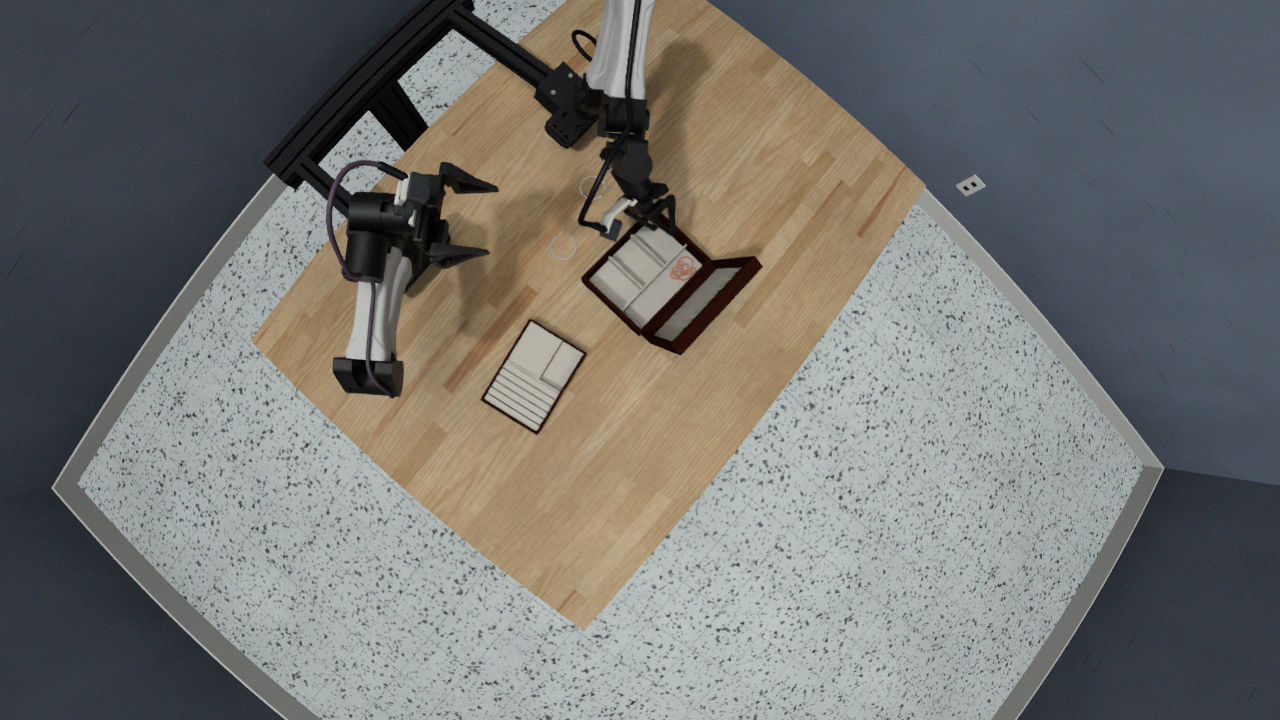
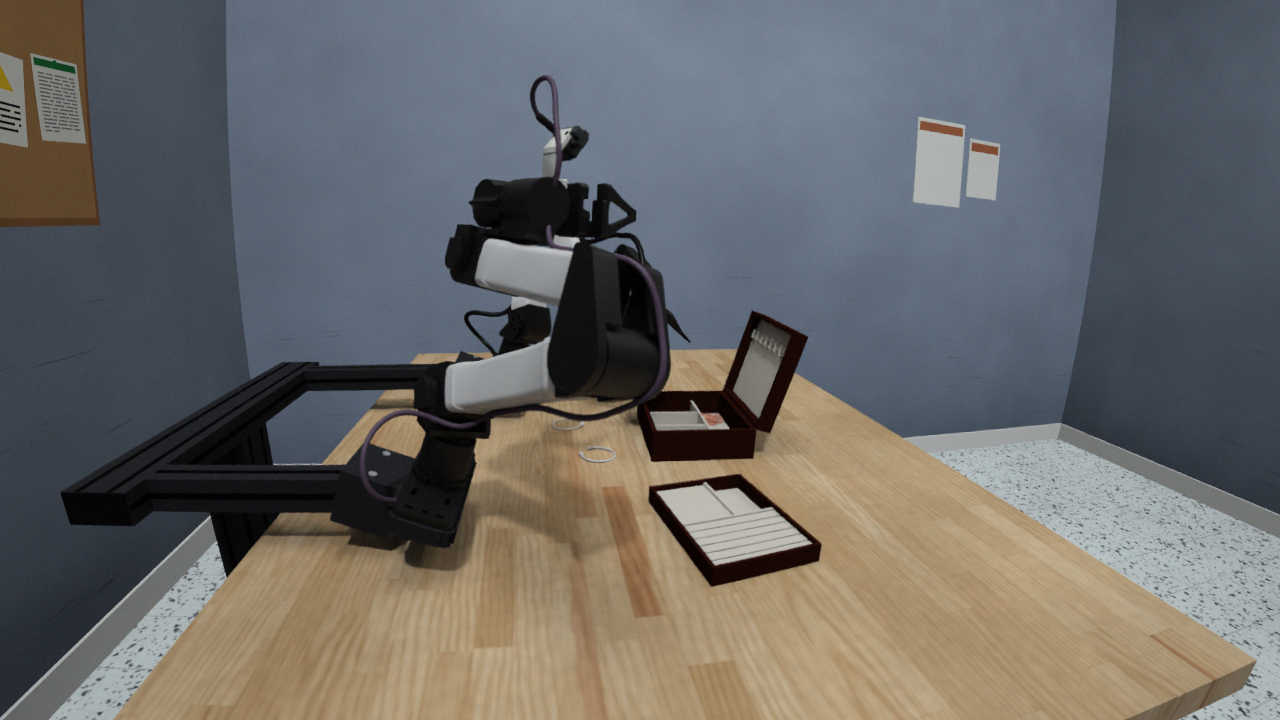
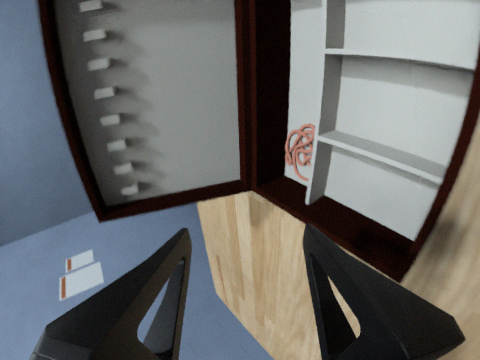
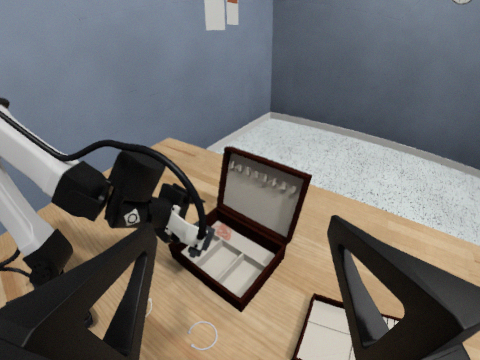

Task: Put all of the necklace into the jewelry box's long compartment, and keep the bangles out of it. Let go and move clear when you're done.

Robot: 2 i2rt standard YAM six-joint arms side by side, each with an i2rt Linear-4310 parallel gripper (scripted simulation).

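Jewelry box (image 1: 620, 273), (image 2: 674, 429), (image 3: 206, 102), (image 4: 251, 201). Shallow divided tray (image 1: 542, 355), (image 2: 719, 521); out of frame in image 3. My left gripper (image 1: 664, 231), (image 3: 246, 235). My right gripper (image 1: 493, 220).
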